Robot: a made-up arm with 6 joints.
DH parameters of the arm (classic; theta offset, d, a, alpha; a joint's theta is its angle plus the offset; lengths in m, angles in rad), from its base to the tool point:
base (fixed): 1.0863 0 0.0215 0
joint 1: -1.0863 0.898 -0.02 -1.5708
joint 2: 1.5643 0 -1.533 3.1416
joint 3: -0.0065 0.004 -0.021 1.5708
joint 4: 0 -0.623 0.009 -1.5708
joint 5: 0 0.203 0.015 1.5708
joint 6: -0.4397 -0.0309 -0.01 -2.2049
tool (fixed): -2.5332 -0.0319 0 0
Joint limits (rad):
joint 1: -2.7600..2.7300
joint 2: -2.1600..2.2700
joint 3: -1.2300..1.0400
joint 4: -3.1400..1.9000
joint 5: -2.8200..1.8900
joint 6: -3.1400..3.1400
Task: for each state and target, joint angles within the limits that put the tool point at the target. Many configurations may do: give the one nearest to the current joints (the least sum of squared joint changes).
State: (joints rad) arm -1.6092 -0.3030 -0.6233 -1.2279 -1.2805 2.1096
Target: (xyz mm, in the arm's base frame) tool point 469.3 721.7 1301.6
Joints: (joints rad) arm -2.1545 -1.1332 -1.2300 -1.3649 -1.0203 2.1699
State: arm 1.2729 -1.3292 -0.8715 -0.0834 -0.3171 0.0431
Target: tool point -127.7 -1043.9 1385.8
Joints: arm 1.2674 -1.5063 -0.8269 -0.0699 -0.3161 0.0425
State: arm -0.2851 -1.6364 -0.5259 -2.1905 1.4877 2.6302
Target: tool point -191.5 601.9 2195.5
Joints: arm -0.9876 -0.8682 -0.2080 -2.4013 1.4402 2.6399
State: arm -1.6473 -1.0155 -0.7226 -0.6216 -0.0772 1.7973
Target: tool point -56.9 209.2 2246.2
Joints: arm -1.8112 -0.5392 -0.2626 -0.7406 -0.0626 1.7731
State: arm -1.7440 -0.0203 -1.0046 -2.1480 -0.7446 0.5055
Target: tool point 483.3 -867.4 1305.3
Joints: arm -1.2048 0.8386 -0.7549 -2.2545 -0.7378 0.5034
